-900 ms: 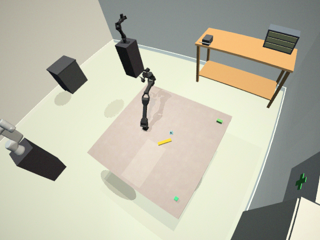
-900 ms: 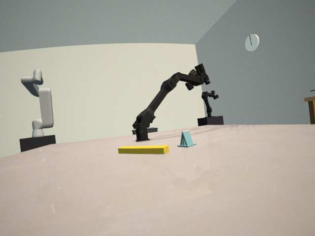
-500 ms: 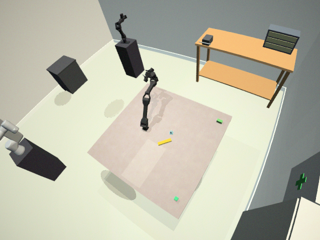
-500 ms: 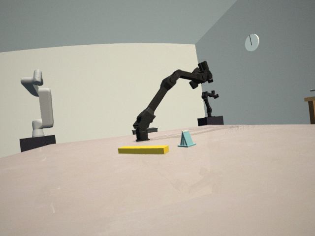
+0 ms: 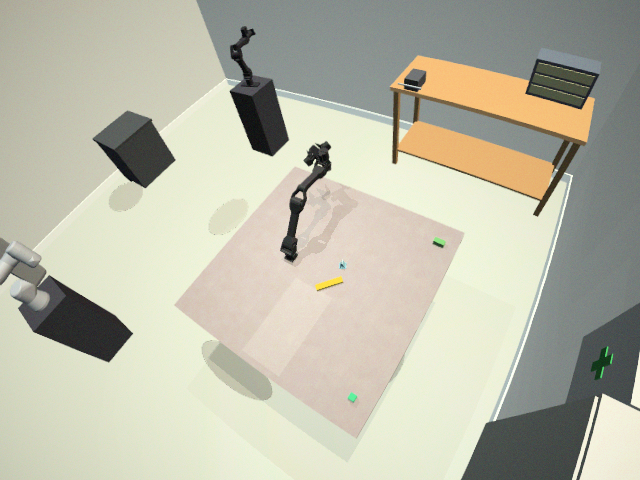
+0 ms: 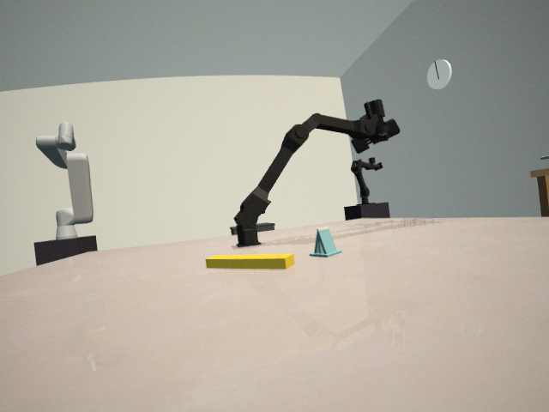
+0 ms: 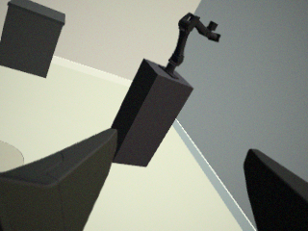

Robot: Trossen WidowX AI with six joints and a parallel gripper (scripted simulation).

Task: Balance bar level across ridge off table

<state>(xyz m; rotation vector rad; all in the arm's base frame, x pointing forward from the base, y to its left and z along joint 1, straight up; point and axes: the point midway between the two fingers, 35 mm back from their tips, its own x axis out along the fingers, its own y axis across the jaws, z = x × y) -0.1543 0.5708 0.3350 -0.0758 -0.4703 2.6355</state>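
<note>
Right now my gripper tip is 49 cm short of the yellow bar, 63 cm to the left of it and 33 cm above it.
</note>
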